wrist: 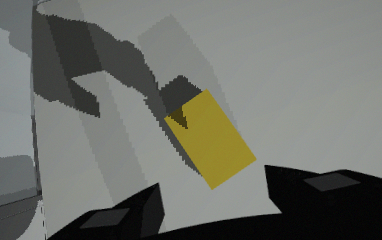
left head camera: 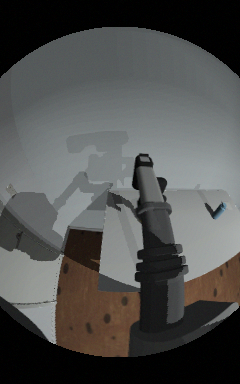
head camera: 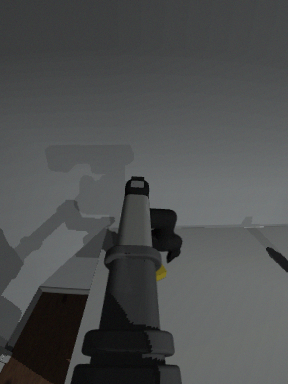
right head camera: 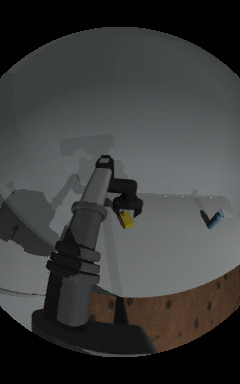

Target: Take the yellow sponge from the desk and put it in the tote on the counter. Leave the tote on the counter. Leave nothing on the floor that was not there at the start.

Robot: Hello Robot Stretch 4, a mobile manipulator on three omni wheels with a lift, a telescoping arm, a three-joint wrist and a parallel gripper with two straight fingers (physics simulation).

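Frame: origin at the robot's base, x ahead, y left, z up, level; centimetres.
Seen in the pictures: gripper, fingertip midpoint: [wrist: 214,190] [right head camera: 126,215].
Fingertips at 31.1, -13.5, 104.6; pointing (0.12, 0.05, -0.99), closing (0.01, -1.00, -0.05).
Observation:
Pixels of each thing's top centre, then the offset from my fingertips to it, as dx, dy, dz. Level surfaces: height alone.
- yellow sponge, top centre: [wrist: 209,138] [head camera: 154,264] [right head camera: 126,217] +4.1, -0.1, -8.7
- white desk, surface height: dz -13.2
- blue cylinder, top centre: [right head camera: 221,212] [left head camera: 224,204] -1.8, -68.3, +3.3
- brown floor, surface height: dz -108.2
The yellow sponge [head camera: 161,273] [right head camera: 127,220] [wrist: 212,140] lies on the white desk [head camera: 225,310] [left head camera: 120,245] [right head camera: 165,250] [wrist: 310,75]. In the wrist view it lies at a slant, ahead of and between the fingertips, with a finger's shadow on its far left corner. My gripper [wrist: 214,190] is open, its two dark fingers wide apart with nothing held between them. In the head view the arm hides part of the sponge. The tote does not show where I can make it out.
A blue cylinder [left head camera: 219,210] [right head camera: 215,220] lies near the desk's far right part. A grey wall [head camera: 200,100] stands behind the desk. A brown floor [left head camera: 90,310] [right head camera: 185,320] shows in front, and a pale surface [left head camera: 30,280] stands at the left.

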